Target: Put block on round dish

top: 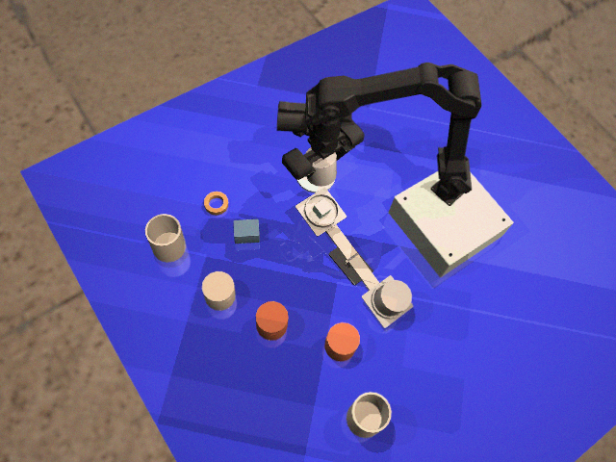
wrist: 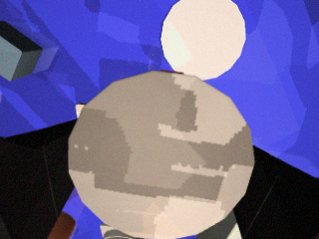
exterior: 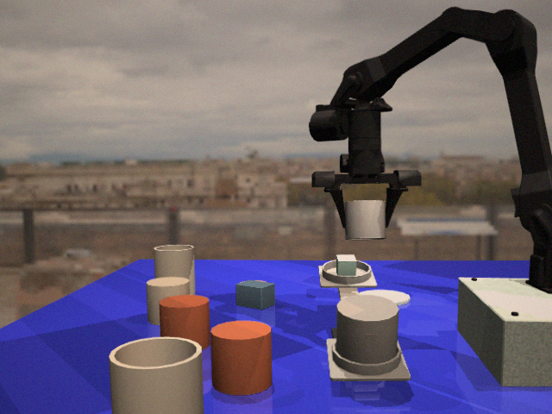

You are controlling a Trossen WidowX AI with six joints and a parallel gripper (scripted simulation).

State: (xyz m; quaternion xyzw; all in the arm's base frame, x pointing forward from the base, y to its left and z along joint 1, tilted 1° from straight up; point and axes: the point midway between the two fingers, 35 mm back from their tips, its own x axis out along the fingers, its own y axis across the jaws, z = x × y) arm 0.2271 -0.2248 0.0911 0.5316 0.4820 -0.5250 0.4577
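Right now my gripper tip is 50 mm short of the pale green block, 60 mm to the right of it and 60 mm above it. From my gripper tip the other things lie so: round pale dish 50 mm behind, 50 mm to the right, 140 mm below.
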